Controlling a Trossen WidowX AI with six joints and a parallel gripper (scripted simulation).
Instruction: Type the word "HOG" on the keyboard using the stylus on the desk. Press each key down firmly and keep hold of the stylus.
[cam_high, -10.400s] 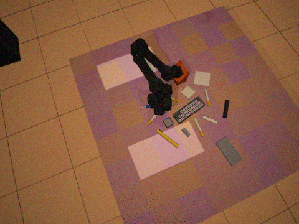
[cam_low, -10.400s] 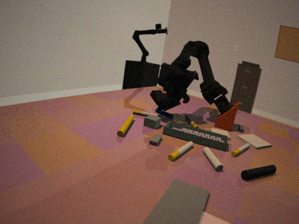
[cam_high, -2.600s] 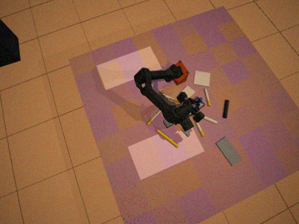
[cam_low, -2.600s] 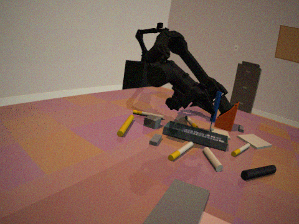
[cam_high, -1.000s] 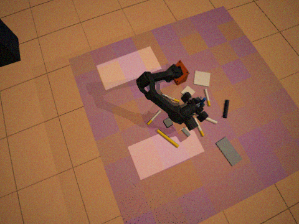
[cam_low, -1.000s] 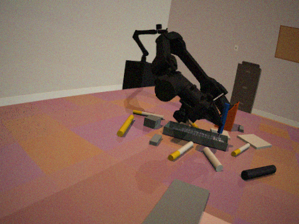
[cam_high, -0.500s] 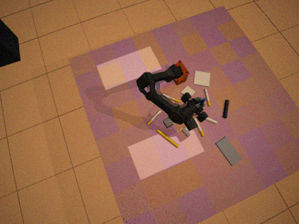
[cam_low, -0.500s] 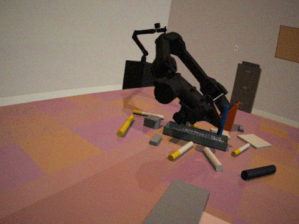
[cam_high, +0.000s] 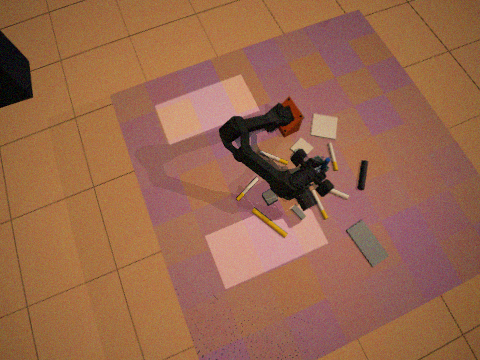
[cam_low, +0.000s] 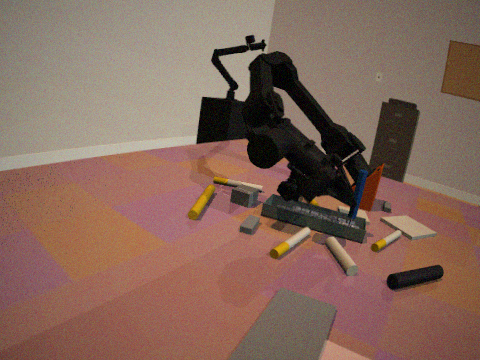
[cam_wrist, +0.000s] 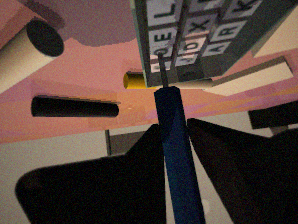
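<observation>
Now: the white cylinder 100 mm ahead of my gripper tip, 20 mm to the left of it and 60 mm below it. The rest, counted from my gripper tip: blue stylus (10 mm below); black cylinder (70 mm ahead, 160 mm to the left, 60 mm below); white pad (180 mm behind, 100 mm to the left, 60 mm below).
</observation>
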